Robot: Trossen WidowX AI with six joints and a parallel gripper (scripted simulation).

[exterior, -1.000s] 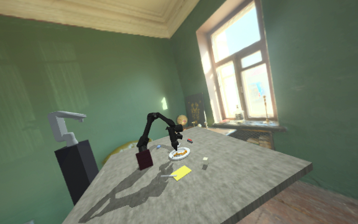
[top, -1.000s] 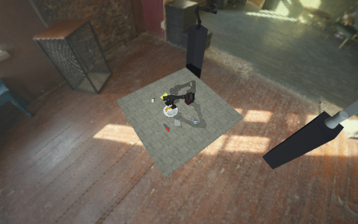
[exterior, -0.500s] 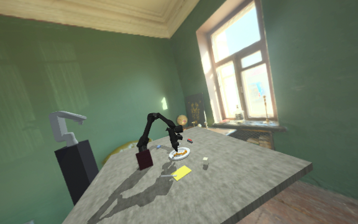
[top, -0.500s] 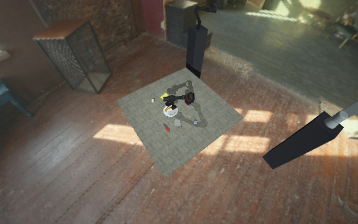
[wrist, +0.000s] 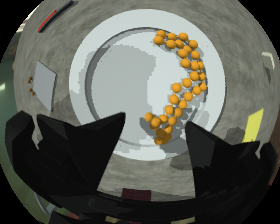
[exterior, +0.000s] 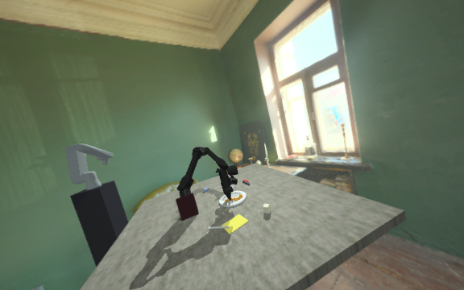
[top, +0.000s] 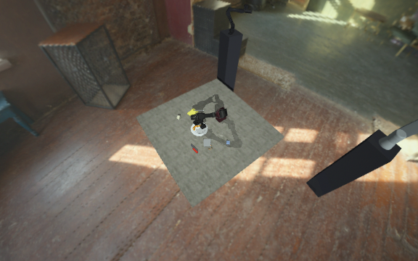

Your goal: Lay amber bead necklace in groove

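My gripper tip is now 2 cm to the right of the board, 2 cm short of it and 2 cm above it. Round my gripper tip: grey square (22 cm to the left, 3 cm ahead, 2 cm below); white stick (24 cm to the right, 11 cm behind, 2 cm below); yellow card (25 cm to the right, 2 cm below, 2 cm behind).
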